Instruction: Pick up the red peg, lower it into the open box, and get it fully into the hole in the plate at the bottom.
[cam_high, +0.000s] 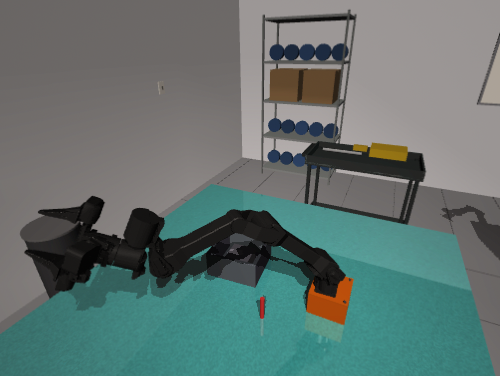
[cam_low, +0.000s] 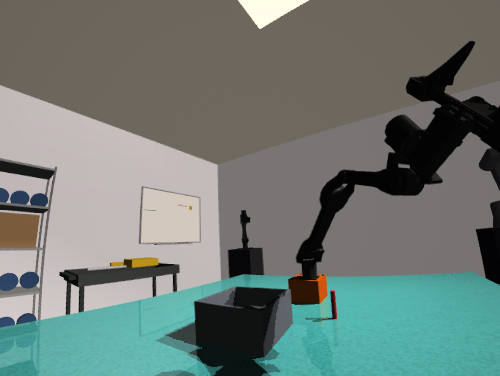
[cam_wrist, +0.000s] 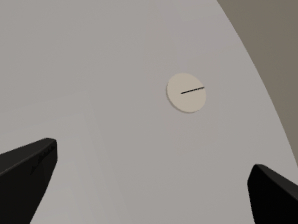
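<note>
Now: gripper tip 35 cm past the red peg, 34 cm to the left of it and 41 cm above it. Round my gripper tip: grey box: 18 cm behind, 54 cm to the right, 42 cm below; plate: 18 cm behind, 54 cm to the right, 40 cm below.
</note>
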